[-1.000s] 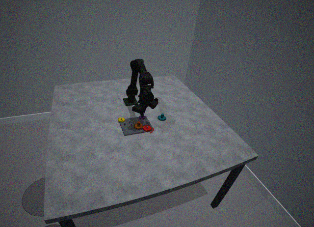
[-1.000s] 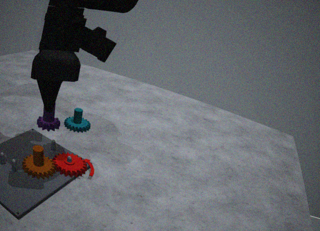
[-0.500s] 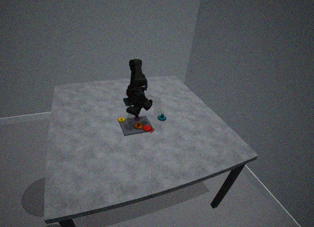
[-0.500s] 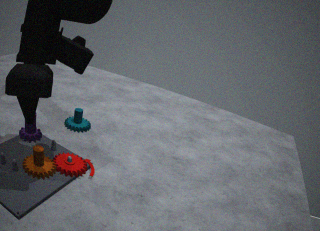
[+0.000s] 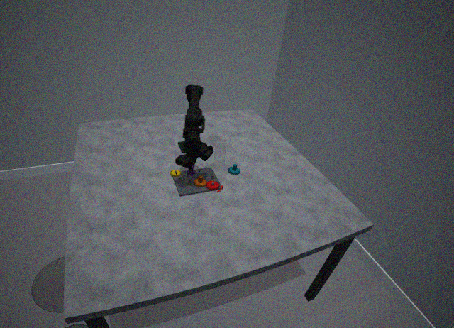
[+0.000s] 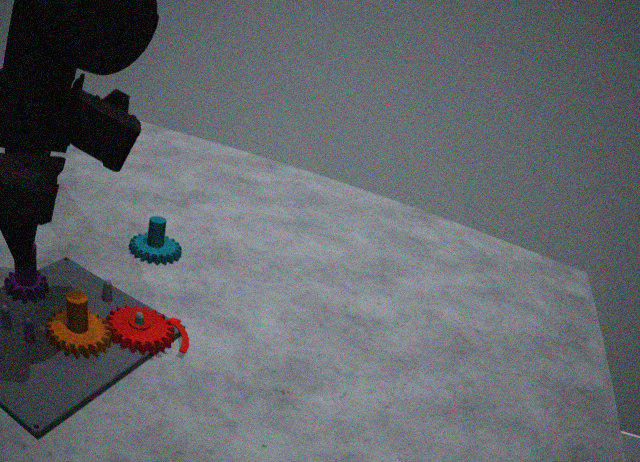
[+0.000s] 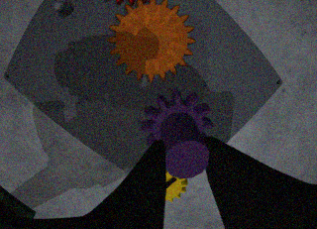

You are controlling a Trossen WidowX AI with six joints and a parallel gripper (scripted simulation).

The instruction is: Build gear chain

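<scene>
The purple gear is 10 mm below my gripper tip. The rest, counted from my gripper tip: red gear: 60 mm ahead, 90 mm to the left, 70 mm below; orange gear: 30 mm ahead, 40 mm to the left, 60 mm below; yellow gear: 70 mm behind, 60 mm to the right, 70 mm below.
</scene>
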